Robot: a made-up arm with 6 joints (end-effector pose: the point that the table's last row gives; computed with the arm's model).
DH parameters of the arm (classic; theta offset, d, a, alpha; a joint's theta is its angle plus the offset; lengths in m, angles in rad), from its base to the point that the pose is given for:
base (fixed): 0.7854 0 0.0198 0
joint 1: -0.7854 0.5 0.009 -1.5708
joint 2: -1.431 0 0.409 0
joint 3: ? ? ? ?
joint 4: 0 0.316 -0.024 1.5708
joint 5: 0 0.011 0.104 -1.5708
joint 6: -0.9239 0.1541 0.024 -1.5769
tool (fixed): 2.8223 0.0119 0 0
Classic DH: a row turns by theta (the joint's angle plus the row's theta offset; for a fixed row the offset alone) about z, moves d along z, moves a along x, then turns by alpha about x.
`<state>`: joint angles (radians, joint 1 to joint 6).
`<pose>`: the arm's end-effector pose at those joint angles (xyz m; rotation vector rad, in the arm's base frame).
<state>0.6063 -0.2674 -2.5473 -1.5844 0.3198 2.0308</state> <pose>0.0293 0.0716 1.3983 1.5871 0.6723 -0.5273</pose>
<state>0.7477 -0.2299 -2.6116 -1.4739 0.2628 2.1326</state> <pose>0.0155 0.0756 1.3995 1.4721 0.9195 -0.2183</pose>
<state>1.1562 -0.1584 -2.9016 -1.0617 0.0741 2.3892</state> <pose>-0.0618 -0.0177 1.3921 0.9827 1.4570 0.8544</pose>
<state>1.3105 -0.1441 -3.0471 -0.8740 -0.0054 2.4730</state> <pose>-0.0742 -0.0967 1.3723 0.7230 1.5435 1.3226</pose>
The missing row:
joint 3: 1.431 0.012 0.059 -1.5708
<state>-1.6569 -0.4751 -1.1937 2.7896 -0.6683 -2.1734</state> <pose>-0.0655 -0.2454 0.8652 -1.3914 -0.5246 1.7867</pose>
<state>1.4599 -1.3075 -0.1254 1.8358 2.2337 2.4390</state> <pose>-0.2029 -0.0238 0.7180 1.7586 -0.3947 1.0881</pose>
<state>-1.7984 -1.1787 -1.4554 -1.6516 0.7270 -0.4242</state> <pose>0.0156 0.1382 1.1691 0.8278 0.4320 1.1854</pose>
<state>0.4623 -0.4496 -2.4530 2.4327 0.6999 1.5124</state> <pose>-0.0673 0.0216 1.4026 -1.1865 2.1793 1.5899</pose>
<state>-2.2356 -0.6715 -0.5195 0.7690 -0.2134 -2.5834</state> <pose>-0.1800 -0.1738 0.8054 1.3426 -0.5744 1.8441</pose>
